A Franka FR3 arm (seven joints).
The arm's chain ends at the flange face. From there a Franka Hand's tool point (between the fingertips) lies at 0.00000 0.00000 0.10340 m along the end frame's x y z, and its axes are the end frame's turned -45 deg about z.
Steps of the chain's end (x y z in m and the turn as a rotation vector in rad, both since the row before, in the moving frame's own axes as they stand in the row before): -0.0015, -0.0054, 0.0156, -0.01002, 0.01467, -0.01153; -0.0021, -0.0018, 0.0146, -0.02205, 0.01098, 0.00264; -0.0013, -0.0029, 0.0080, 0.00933, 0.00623, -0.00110; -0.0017, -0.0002, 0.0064, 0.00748, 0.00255, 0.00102; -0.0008, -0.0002, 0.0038, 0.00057, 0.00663, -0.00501; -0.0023, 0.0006, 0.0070, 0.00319, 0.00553, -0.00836; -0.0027, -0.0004, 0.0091, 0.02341, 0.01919, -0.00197
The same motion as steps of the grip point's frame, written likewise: 0.0031, -0.0031, 0.0156, -0.01746, 0.00329, -0.01153; -0.0010, -0.0003, 0.0146, -0.02336, -0.00783, 0.00264; 0.0023, -0.0032, 0.0080, 0.00219, 0.01100, -0.00110; -0.0003, -0.0017, 0.0064, 0.00349, 0.00709, 0.00102; 0.0001, -0.0003, 0.0038, -0.00429, 0.00509, -0.00501; -0.0014, -0.0010, 0.0070, -0.00165, 0.00617, -0.00836; 0.0015, -0.0025, 0.0091, 0.00298, 0.03012, -0.00197
